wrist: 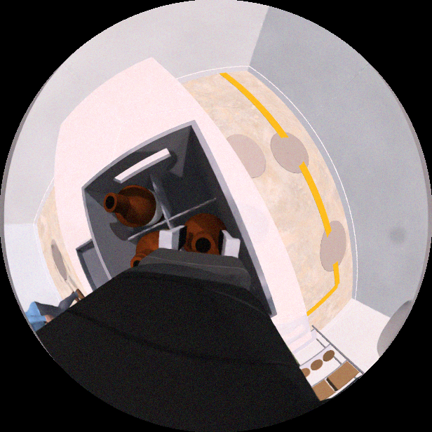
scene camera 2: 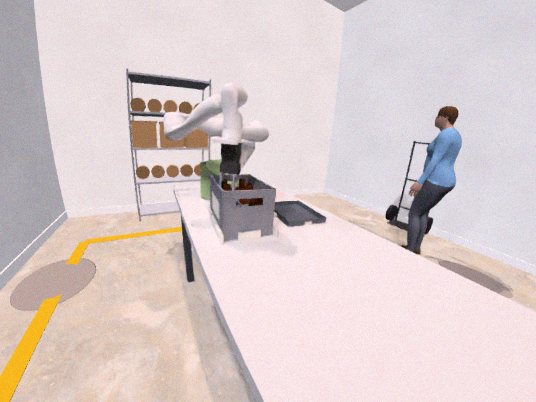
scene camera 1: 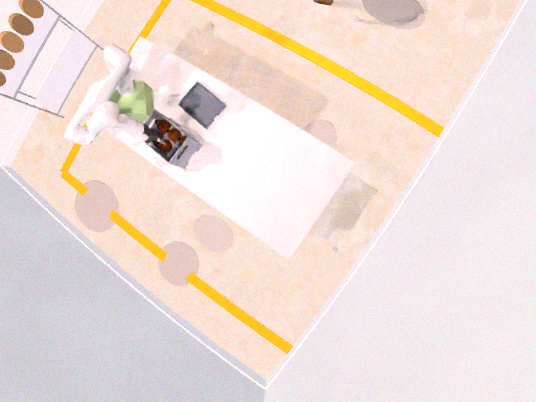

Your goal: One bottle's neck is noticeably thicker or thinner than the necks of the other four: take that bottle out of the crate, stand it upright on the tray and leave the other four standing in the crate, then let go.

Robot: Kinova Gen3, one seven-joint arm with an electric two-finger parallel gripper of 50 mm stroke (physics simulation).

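Where they show: gripper, between the fingertips: (scene camera 2: pixel 227 190) (scene camera 1: pixel 160 144); arm's base, origin of its link: (scene camera 1: pixel 126 89).
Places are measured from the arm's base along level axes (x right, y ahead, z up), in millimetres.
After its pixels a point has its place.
The grey crate (scene camera 1: pixel 194 151) {x 77, y 548, z -102 mm} (scene camera 2: pixel 245 220) {x 127, y 544, z -69 mm} (wrist: pixel 202 170) stands on the table with brown bottles in its compartments. My gripper (scene camera 2: pixel 229 183) {x 148, y 409, z 2 mm} (wrist: pixel 202 236) is open, pointing down at the crate, its fingers on either side of the neck of one upright bottle (wrist: pixel 204 223) without gripping it. A second bottle (wrist: pixel 135 206) stands in the compartment at the upper left of the wrist view. A third bottle (wrist: pixel 147 247) is partly hidden by the left finger and gripper body. Other bottles are hidden there. I cannot tell which neck differs. The dark tray (scene camera 1: pixel 202 104) {x -190, y 400, z -133 mm} (scene camera 2: pixel 300 213) {x -213, y 418, z -133 mm} (wrist: pixel 96 261) lies flat beside the crate and is empty.
A green bin (scene camera 1: pixel 141 100) {x 2, y 93, z -43 mm} (scene camera 2: pixel 205 182) {x 159, y 54, z -44 mm} stands close behind the crate. The crate's walls and internal dividers (wrist: pixel 192 212) surround the fingers. A shelf rack (scene camera 2: pixel 134 165) stands behind the arm. A person (scene camera 2: pixel 440 160) stands beside a hand truck (scene camera 2: pixel 409 162), away from the table.
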